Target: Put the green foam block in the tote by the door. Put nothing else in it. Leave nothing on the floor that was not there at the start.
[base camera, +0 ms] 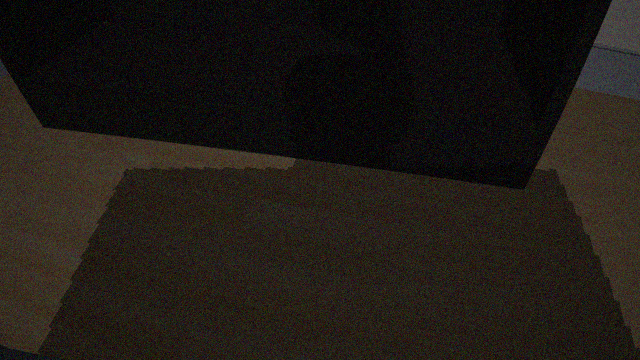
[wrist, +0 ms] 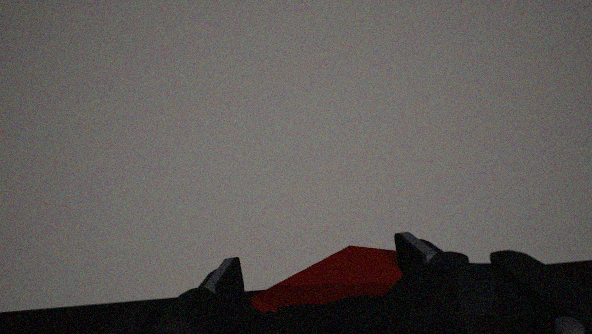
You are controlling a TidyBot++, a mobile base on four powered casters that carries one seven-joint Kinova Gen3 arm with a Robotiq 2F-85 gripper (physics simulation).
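Places are measured from the arm's base along level axes (x ahead, y left, z up), in millimetres.
Pixels of known places: gripper, fingertip midpoint: [wrist: 318, 262].
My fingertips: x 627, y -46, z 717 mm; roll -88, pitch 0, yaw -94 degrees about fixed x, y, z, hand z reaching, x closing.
Observation:
Behind a point stands the place of what it marks.
The light is very dim. In the wrist view my gripper [wrist: 318, 262] {x 627, y -46, z 717 mm} is open, with both fingertips spread wide and pointing at a plain grey wall [wrist: 287, 108] {x 766, y -47, z 834 mm}. A red block [wrist: 338, 278] {x 624, y -55, z 708 mm} lies tilted on a dark surface [wrist: 124, 315] {x 735, y 131, z 663 mm} between and just beyond the open fingers; the fingers do not grip it. No green foam block and no tote that I can make out shows in either view. The gripper does not show in the base camera view.
In the base camera view a large dark box-like body [base camera: 308, 74] {x 512, y 31, z -297 mm} fills the upper half, close in front of the base. Tan floor [base camera: 41, 198] {x 383, y 424, z -397 mm} lies to its left and right. A broad dark shadow [base camera: 323, 272] {x 291, y 8, z -397 mm} covers the floor in front. A pale wall strip [base camera: 615, 54] {x 657, y -505, z -317 mm} shows at the far right.

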